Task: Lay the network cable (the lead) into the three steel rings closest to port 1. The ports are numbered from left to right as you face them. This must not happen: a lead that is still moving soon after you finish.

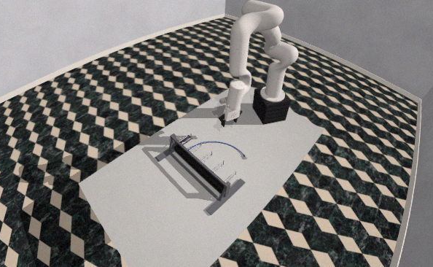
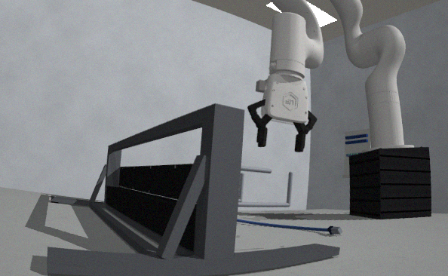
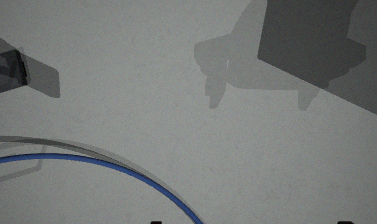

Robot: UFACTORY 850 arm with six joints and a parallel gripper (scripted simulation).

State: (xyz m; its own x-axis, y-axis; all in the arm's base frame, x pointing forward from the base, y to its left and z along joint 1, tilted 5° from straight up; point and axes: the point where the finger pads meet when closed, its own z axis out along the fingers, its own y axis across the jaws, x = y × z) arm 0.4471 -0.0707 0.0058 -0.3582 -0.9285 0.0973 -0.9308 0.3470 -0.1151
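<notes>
My hand is 4 cm short of the grey plug, 19 cm to the right of it and 17 cm above it. Also, from my hand: dark grey rack 32 cm ahead, 3 cm to the left, 11 cm below.
</notes>
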